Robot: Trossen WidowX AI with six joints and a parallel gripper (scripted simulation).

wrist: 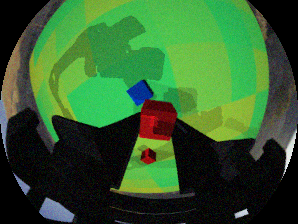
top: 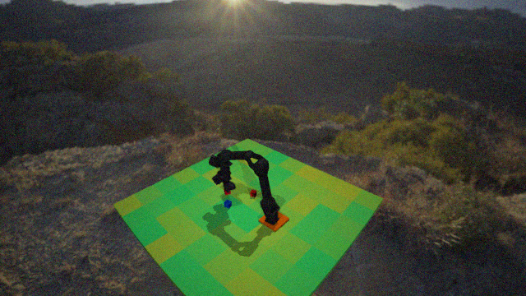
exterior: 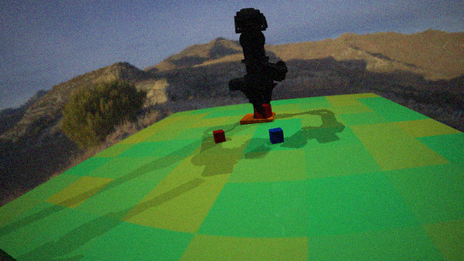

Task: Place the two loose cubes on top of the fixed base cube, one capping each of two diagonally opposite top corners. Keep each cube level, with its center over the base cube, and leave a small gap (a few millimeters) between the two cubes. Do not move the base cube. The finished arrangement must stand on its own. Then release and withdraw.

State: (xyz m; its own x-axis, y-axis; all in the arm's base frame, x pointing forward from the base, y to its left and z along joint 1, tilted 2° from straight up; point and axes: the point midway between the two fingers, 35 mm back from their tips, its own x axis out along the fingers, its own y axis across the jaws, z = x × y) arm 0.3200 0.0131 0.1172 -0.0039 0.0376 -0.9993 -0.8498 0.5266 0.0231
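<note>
My gripper tip is now 20 mm past the blue cube, 30 mm to the right of it and 80 mm above it.
</note>
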